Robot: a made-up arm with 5 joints.
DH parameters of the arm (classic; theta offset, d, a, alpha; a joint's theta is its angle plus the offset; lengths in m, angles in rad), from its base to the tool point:
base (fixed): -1.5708 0.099 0 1.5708
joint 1: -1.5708 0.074 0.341 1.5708
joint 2: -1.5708 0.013 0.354 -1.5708
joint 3: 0 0.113 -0.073 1.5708
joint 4: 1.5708 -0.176 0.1 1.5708
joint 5: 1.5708 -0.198 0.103 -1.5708
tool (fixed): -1.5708 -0.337 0 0
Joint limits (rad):
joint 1: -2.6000..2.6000
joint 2: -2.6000..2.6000
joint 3: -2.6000..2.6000
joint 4: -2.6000..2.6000
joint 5: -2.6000..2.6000
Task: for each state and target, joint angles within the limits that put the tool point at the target. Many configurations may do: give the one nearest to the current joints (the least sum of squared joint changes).
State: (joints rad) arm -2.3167 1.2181 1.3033 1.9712 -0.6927
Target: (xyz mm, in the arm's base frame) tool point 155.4 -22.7 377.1
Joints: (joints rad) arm -2.3601 1.2009 1.2162 2.1072 -0.7322
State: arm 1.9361 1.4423 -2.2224 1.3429 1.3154
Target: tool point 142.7 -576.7 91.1
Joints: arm 1.3021 1.0757 -2.3050 1.3883 1.6582
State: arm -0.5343 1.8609 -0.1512 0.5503 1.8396
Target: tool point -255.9 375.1 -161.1
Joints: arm -0.4438 1.8365 0.1429 0.1575 1.3305
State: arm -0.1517 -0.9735 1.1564 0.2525 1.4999
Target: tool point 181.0 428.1 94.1
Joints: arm -0.5180 -0.9563 0.8089 0.6076 1.0852
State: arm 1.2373 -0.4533 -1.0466 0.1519 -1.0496
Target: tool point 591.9 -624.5 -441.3
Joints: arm 0.4541 -0.2157 -1.1030 -0.1483 -0.7702
